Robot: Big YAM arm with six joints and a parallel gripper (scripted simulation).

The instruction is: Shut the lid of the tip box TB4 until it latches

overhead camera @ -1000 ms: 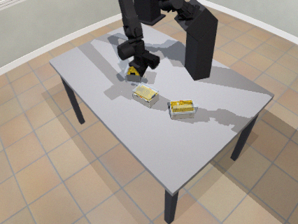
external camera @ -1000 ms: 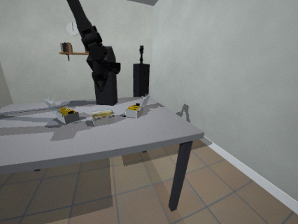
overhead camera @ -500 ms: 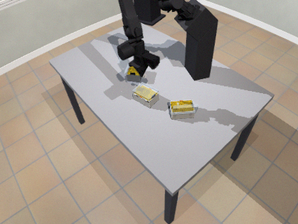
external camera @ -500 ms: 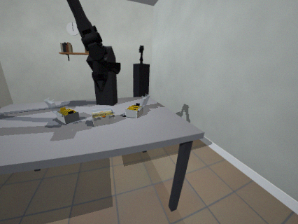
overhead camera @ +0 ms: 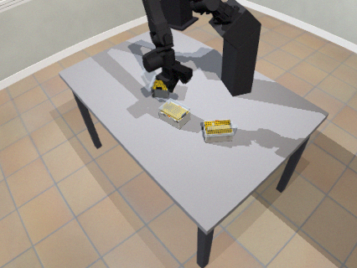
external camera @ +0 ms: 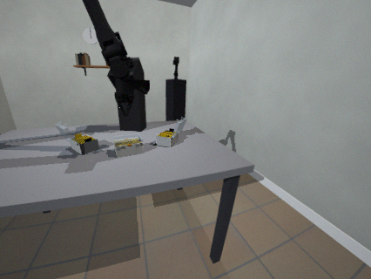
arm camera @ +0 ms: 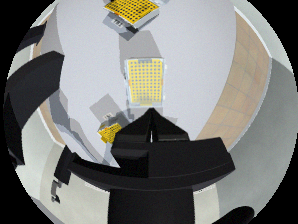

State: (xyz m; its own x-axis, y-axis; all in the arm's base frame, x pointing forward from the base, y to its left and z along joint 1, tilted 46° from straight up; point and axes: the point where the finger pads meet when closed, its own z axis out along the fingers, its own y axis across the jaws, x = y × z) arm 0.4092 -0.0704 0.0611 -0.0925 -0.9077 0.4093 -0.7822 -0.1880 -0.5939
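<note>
My hand is 120 mm above the lid and 10 mm past it.
</note>
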